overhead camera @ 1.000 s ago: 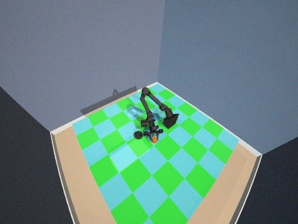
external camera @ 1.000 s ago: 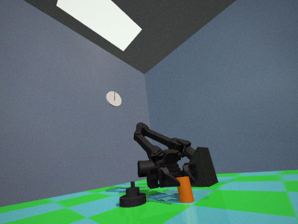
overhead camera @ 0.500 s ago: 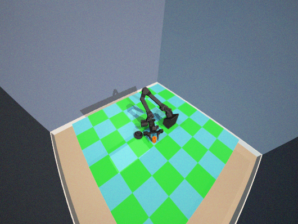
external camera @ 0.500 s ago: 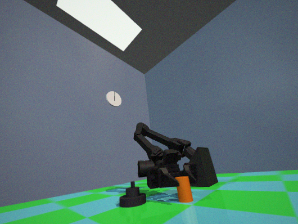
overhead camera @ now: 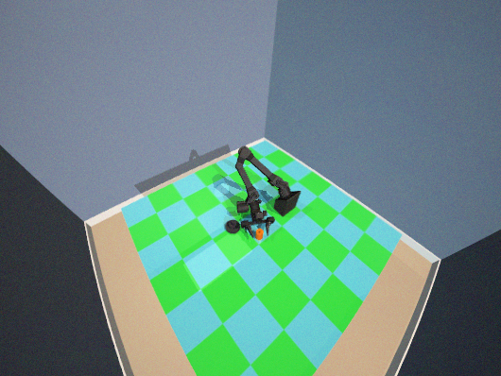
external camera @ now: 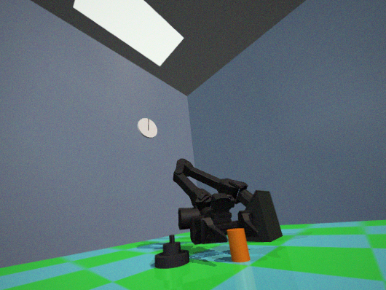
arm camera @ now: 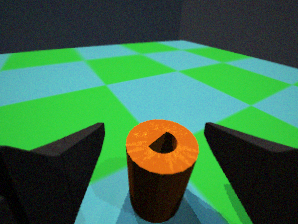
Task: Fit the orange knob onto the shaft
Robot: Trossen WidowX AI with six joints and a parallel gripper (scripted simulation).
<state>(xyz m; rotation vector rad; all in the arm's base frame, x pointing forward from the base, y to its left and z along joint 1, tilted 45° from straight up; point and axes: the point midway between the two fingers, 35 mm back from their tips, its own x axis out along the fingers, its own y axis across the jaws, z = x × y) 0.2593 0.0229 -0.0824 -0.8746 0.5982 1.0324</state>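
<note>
The orange knob is 2 cm to the right of my gripper tip, 2 cm below it and 1 cm behind it. The rest, counted from my gripper tip: pedestal: 16 cm to the right, 8 cm ahead, 2 cm below.
</note>
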